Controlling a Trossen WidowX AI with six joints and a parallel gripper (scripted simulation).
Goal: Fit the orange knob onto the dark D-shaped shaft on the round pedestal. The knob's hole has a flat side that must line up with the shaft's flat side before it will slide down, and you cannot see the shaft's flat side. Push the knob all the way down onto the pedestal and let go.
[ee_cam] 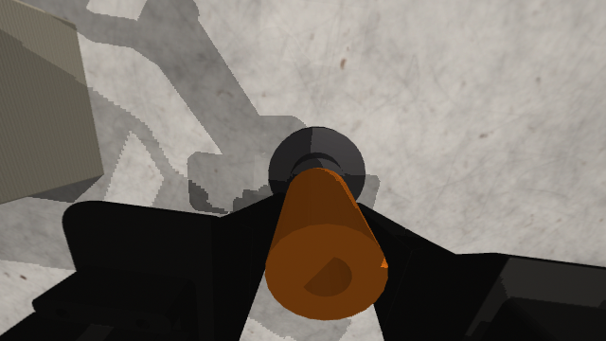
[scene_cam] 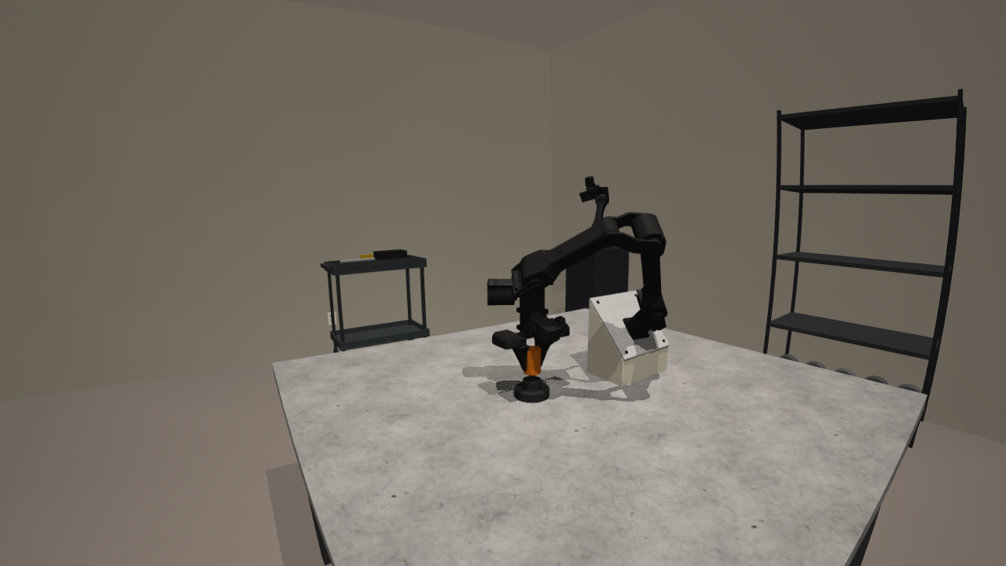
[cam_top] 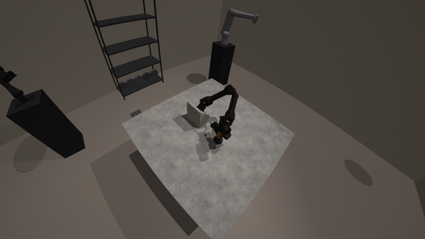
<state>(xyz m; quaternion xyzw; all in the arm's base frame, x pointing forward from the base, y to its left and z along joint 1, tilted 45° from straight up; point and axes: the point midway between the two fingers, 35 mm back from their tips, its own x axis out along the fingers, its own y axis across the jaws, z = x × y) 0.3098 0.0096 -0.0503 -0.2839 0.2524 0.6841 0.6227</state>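
Right now my gripper tip is 20 mm below the orange knob. Round my gripper tip: dark round pedestal (40 mm below).
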